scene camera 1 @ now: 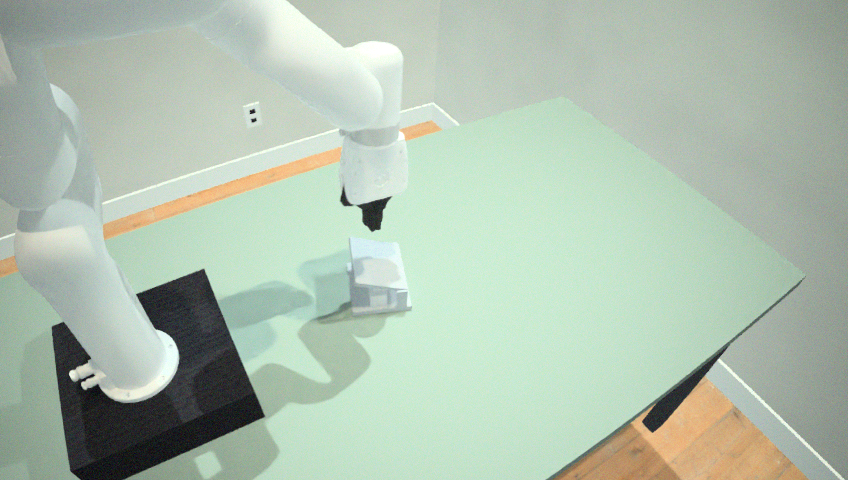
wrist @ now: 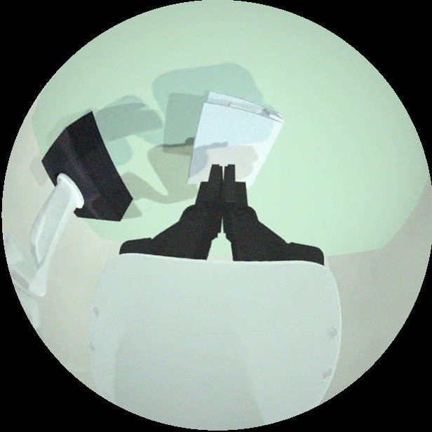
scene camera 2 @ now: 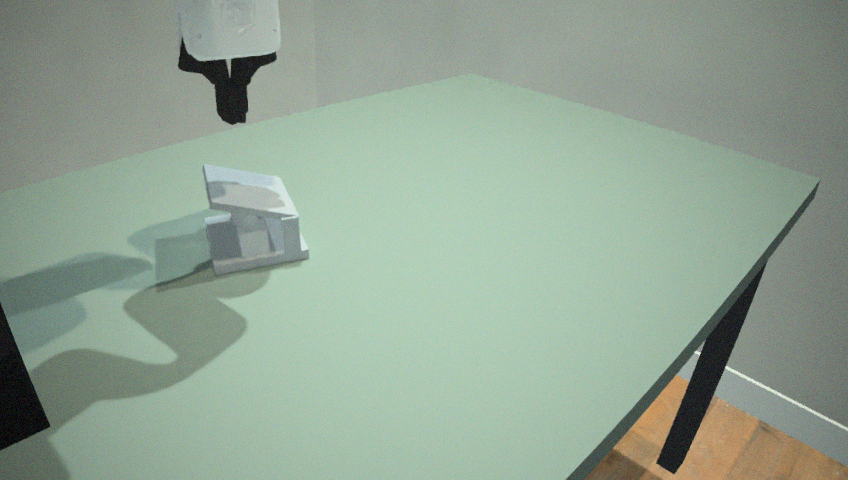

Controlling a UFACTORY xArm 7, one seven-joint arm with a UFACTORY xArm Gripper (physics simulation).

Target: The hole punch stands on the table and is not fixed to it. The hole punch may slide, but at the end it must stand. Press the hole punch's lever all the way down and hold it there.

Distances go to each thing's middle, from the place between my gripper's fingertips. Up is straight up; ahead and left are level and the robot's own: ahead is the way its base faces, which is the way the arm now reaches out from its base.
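Lever (scene camera 2: 230,190): 80 mm below my hand, 10 mm to the right of it. Grey hole punch (scene camera 2: 271,241): 100 mm below my hand, likewise 10 mm to the right of it.
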